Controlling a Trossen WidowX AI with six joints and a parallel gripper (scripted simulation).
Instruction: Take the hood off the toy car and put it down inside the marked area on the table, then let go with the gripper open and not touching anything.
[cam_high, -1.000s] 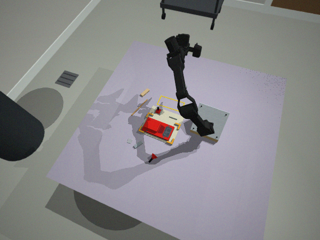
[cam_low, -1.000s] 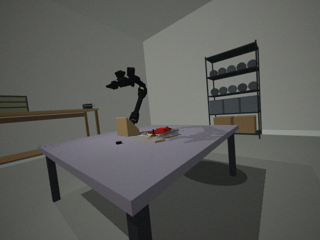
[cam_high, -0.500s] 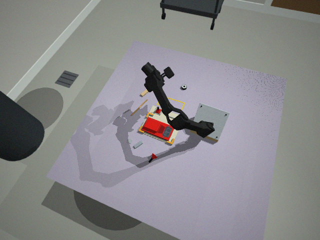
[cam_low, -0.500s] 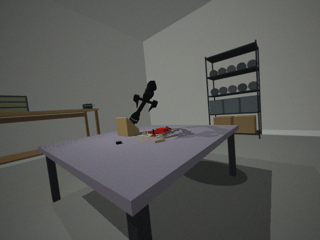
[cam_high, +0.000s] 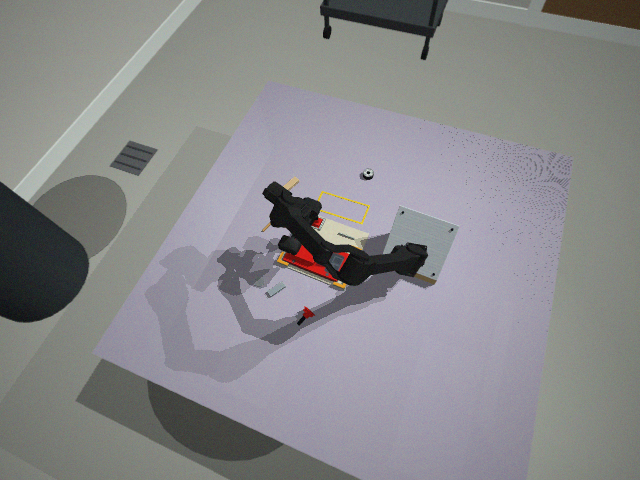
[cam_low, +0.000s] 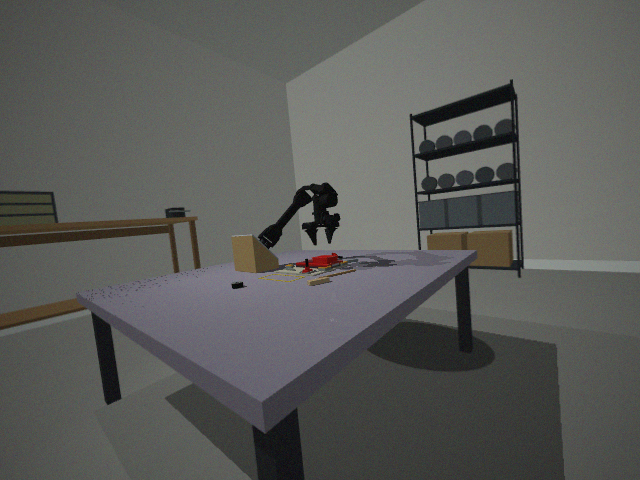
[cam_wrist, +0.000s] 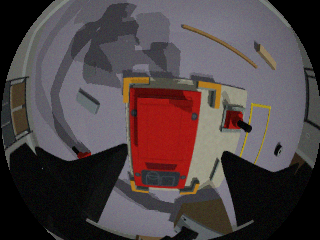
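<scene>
The red panel is 7 cm below my gripper tip, 1 cm to the left of it and 1 cm behind it. Also, from my gripper tip: wooden block: 25 cm to the right, 14 cm ahead, 10 cm below; then black wheel: 37 cm to the right, 13 cm behind, 10 cm below; then thin stick: 14 cm ahead, 12 cm to the right, 10 cm below.
</scene>
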